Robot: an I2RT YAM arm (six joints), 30 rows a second.
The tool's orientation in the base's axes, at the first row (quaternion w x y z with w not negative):
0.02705 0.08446 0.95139 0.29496
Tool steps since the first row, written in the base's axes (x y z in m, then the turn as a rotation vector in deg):
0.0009 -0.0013 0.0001 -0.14 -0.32 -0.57
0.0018 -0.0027 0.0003 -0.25 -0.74 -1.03
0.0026 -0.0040 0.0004 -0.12 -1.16 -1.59
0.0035 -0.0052 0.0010 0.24 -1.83 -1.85
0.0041 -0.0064 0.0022 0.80 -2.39 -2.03
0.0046 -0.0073 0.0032 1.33 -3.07 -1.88
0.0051 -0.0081 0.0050 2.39 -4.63 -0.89
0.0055 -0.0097 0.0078 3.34 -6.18 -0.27
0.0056 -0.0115 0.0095 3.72 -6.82 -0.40
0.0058 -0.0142 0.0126 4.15 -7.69 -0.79
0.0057 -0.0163 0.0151 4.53 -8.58 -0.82
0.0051 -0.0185 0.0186 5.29 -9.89 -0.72
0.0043 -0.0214 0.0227 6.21 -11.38 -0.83
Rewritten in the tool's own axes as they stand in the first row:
-0.0011 -0.0009 -0.0007 0.08 -0.60 0.28
-0.0022 -0.0018 -0.0016 0.12 -1.22 0.41
-0.0033 -0.0026 -0.0023 -0.08 -1.86 0.65
-0.0044 -0.0031 -0.0034 -0.56 -2.50 0.53
-0.0052 -0.0034 -0.0050 -1.21 -2.97 0.42
-0.0058 -0.0034 -0.0062 -1.85 -3.36 -0.02
-0.0065 -0.0030 -0.0081 -3.17 -3.92 -1.60
-0.0071 -0.0027 -0.0113 -4.38 -4.69 -2.88
-0.0076 -0.0031 -0.0137 -4.87 -5.22 -3.09
-0.0082 -0.0036 -0.0177 -5.44 -6.09 -3.21
-0.0085 -0.0039 -0.0209 -5.97 -6.77 -3.64
-0.0083 -0.0038 -0.0251 -6.95 -7.67 -4.38
-0.0081 -0.0039 -0.0302 -8.12 -8.81 -5.02

